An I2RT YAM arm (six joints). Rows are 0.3 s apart.
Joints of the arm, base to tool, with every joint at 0 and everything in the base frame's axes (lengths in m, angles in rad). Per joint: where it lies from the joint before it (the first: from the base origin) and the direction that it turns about. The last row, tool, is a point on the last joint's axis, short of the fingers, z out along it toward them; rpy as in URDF.
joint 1: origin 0 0 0.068 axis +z
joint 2: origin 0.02 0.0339 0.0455 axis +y
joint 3: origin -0.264 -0.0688 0 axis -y
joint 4: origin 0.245 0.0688 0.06 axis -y
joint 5: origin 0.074 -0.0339 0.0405 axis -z
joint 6: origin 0.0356 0 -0.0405 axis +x
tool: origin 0 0 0 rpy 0 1.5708 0
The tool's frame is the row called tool.
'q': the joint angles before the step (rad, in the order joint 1, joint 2, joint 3, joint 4, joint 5, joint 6). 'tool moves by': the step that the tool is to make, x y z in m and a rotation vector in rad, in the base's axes. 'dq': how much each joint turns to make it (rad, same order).
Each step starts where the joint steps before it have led.
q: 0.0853, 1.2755, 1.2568, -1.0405, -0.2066, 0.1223
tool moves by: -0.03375, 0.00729, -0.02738, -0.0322, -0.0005, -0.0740
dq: 0.0644, -0.1484, -0.2030, 0.0679, 0.0965, 0.1057
